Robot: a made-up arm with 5 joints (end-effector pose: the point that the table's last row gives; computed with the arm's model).
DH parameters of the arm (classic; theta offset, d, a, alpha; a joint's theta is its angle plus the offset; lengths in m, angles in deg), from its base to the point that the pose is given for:
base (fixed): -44.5 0 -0.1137 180
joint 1: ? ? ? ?
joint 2: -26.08 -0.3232 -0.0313 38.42
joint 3: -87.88 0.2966 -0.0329 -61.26
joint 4: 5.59 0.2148 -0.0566 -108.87
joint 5: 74.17 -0.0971 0.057 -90
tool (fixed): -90 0.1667 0 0
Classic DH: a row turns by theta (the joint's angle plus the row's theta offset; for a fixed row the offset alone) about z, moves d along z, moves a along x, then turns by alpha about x.
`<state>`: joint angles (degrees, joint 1 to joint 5).
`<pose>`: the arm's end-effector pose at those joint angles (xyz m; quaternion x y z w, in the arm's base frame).
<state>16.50 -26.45 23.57 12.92 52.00</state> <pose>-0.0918 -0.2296 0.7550 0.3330 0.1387 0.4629 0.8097</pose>
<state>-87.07 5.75 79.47 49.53 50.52</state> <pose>0.3151 0.0505 0.6606 -0.3629 0.3791 -0.7724 0.3578</pose>
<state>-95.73 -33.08 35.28 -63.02 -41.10</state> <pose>-0.0267 0.0254 0.7594 0.5103 0.1703 -0.8225 0.1843</pose>
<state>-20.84 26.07 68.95 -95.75 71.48</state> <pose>-0.0372 0.0695 0.8702 -0.1452 0.2637 0.4688 0.8304</pose>
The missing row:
joint 1: -71.29 -0.6654 0.0093 -127.56
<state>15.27 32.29 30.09 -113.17 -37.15</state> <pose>-0.0635 0.1319 0.6637 -0.6972 0.2965 0.5481 0.3544</pose>
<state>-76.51 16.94 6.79 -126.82 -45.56</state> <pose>-0.1440 0.1658 0.5894 0.7110 0.0048 -0.5784 0.3999</pose>
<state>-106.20 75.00 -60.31 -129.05 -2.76</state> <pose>-0.4182 0.1411 0.4177 0.8774 0.1588 -0.2080 0.4021</pose>
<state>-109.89 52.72 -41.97 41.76 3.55</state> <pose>-0.0220 0.4239 0.5494 -0.3271 -0.0694 -0.8806 0.3356</pose>
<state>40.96 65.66 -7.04 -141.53 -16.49</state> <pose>0.1683 0.1965 0.5636 -0.5694 0.6772 0.3618 0.2938</pose>
